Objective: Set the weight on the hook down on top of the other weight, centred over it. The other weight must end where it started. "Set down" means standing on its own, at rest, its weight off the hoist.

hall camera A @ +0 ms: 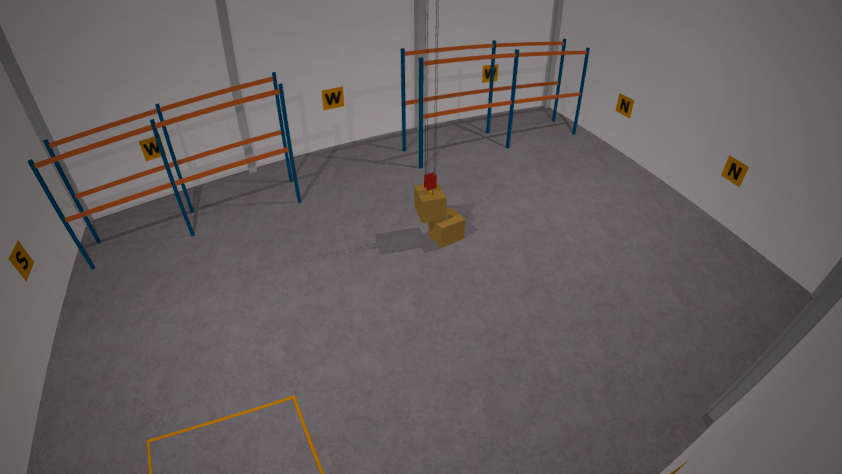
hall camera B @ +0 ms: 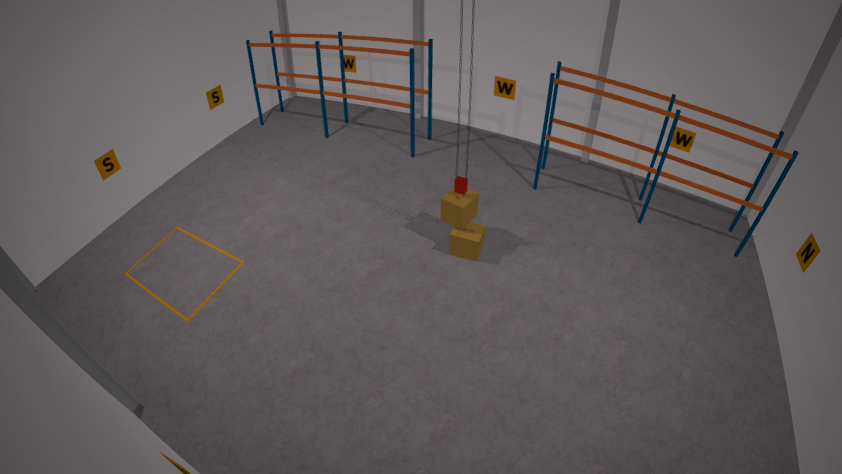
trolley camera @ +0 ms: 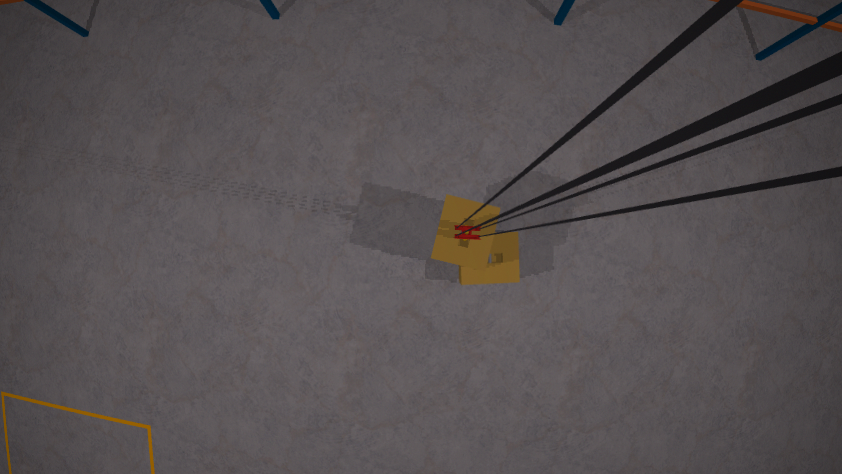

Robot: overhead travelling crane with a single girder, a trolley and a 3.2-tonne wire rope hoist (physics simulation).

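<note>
My hook, under the red hook block (hall camera A: 430,181) (hall camera B: 460,184) (trolley camera: 467,232), holds a yellow box-shaped weight (hall camera A: 428,207) (hall camera B: 457,210) (trolley camera: 452,250), which hangs upright in the air. The other yellow weight (hall camera A: 450,233) (hall camera B: 465,246) (trolley camera: 494,273) stands on the floor, lower than the hanging one. In the trolley view the hanging weight covers the upper left part of the standing one and is turned relative to it; the two are not centred. In hall camera A the hanging weight is up and left of the other. The hook tip itself is too small to see clearly.
Two blue and orange racks stand along the W wall, one towards the S wall (hall camera A: 172,176) (hall camera B: 411,105) and one towards the N wall (hall camera A: 420,117) (hall camera B: 658,166). A yellow outlined square (hall camera A: 220,418) (hall camera B: 210,244) (trolley camera: 76,409) is marked on the floor.
</note>
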